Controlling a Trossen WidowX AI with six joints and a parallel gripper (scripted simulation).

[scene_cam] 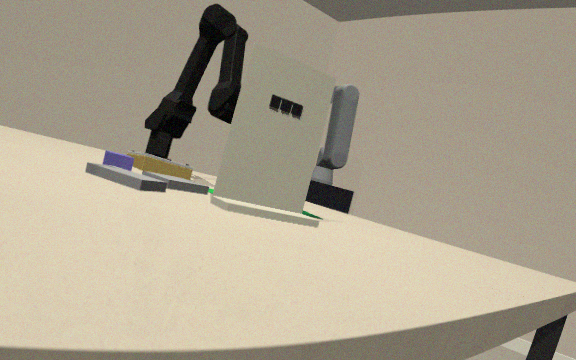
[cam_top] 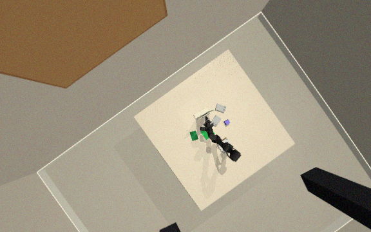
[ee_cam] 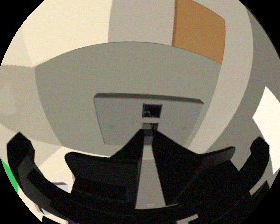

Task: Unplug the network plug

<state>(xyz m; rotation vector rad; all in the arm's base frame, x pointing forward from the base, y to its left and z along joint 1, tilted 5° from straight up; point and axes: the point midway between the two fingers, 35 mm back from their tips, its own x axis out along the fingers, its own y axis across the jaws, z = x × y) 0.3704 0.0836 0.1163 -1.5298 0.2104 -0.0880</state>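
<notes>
My gripper tip is 18 cm past the green marked square, 4 cm to the right of it and 17 cm above it. Also, from my gripper tip: network plug 1 cm ahead; then dark green patch 15 cm behind, 19 cm to the left, 17 cm below; then upright panel 3 cm ahead, 6 cm below.
</notes>
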